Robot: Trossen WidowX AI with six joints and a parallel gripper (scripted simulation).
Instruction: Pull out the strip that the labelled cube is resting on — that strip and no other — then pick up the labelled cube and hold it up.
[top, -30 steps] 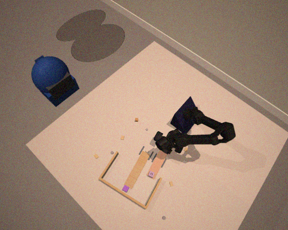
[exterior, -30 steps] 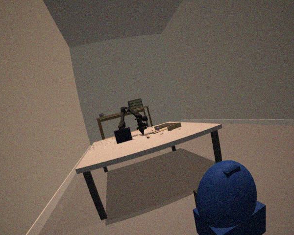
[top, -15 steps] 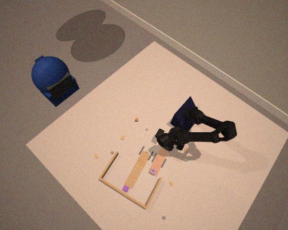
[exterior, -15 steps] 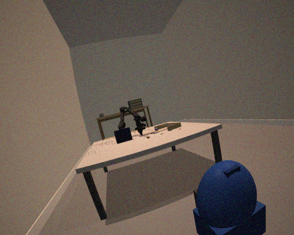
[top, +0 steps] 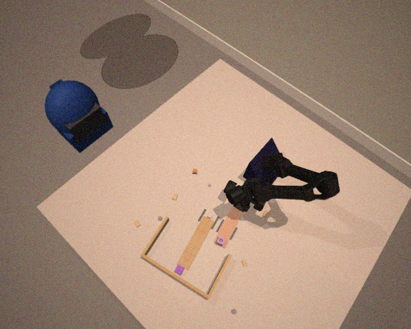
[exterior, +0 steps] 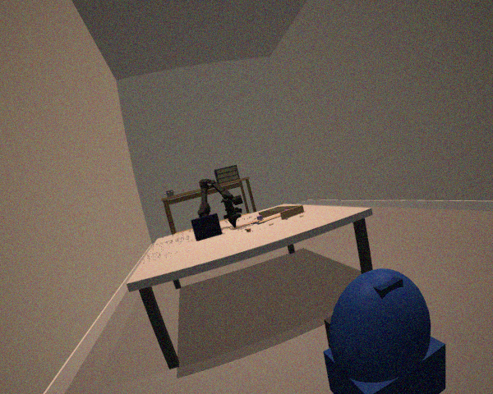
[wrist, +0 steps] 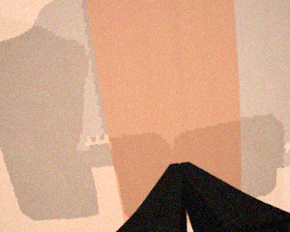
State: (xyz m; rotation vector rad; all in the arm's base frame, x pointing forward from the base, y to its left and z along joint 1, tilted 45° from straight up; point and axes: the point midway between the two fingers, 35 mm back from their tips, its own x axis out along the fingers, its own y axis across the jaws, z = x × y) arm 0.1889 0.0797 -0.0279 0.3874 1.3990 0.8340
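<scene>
Right now the salmon strip is 10 cm ahead of my gripper tip and 3 cm to the left of it.
</scene>
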